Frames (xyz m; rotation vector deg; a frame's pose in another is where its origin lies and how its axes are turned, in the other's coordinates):
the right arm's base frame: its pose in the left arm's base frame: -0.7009 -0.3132 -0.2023 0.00 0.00 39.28
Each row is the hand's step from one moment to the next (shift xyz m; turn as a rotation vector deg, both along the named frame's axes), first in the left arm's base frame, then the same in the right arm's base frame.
Working: the left arm's base frame: its pose in the right arm's base frame: 0.7408 -0.2013 0.2023 0.00 0.00 -39.28

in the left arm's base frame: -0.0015 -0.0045 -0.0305 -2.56 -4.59 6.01
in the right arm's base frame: -0.0040 -0.0025 -0.0305 -4.89 -1.93 6.01
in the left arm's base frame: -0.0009 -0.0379 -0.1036 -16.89 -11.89 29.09
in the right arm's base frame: -0.0247 -0.0288 -0.1036 -20.60 1.49 29.09
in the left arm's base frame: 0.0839 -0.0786 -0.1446 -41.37 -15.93 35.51
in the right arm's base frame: 0.0152 -0.1140 -0.1446 -42.11 13.86 35.51
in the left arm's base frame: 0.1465 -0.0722 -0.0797 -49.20 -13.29 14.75
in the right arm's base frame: 0.0677 -0.1486 -0.0797 -46.50 20.86 14.75
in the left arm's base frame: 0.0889 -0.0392 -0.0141 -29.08 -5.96 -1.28
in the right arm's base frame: 0.0440 -0.0866 -0.0141 -26.28 13.80 -1.28
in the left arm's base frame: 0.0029 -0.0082 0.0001 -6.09 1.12 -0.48
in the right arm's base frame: -0.0029 -0.0082 0.0001 -4.00 4.72 -0.48
